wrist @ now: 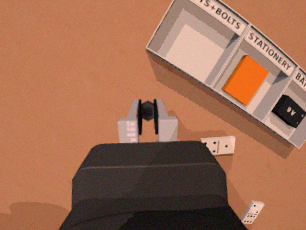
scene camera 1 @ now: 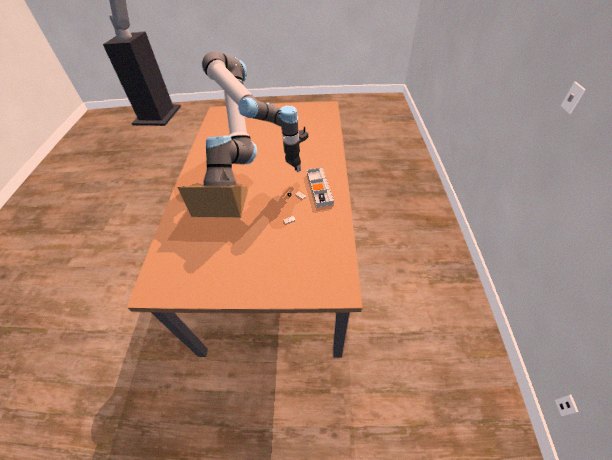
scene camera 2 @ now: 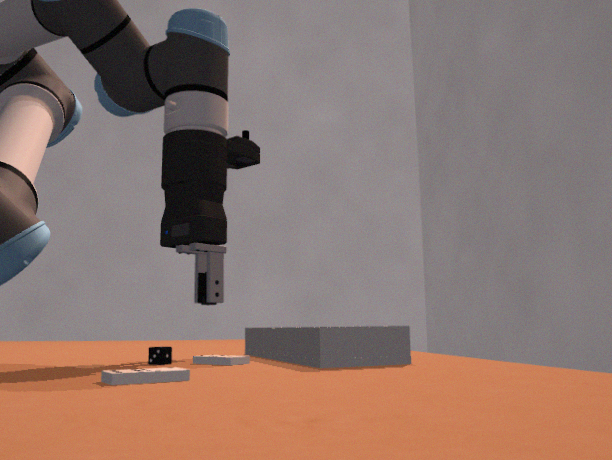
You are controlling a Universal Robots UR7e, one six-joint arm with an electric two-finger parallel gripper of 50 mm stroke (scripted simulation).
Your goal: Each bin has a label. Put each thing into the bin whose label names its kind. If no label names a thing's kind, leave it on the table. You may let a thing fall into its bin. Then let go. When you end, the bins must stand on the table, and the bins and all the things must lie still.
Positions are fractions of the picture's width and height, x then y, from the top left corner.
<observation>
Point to a grey bin row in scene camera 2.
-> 0.53,0.76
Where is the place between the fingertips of my gripper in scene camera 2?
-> At 0.34,0.66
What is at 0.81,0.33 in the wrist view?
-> An orange pad.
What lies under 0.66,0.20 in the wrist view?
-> A grey bin row.
</observation>
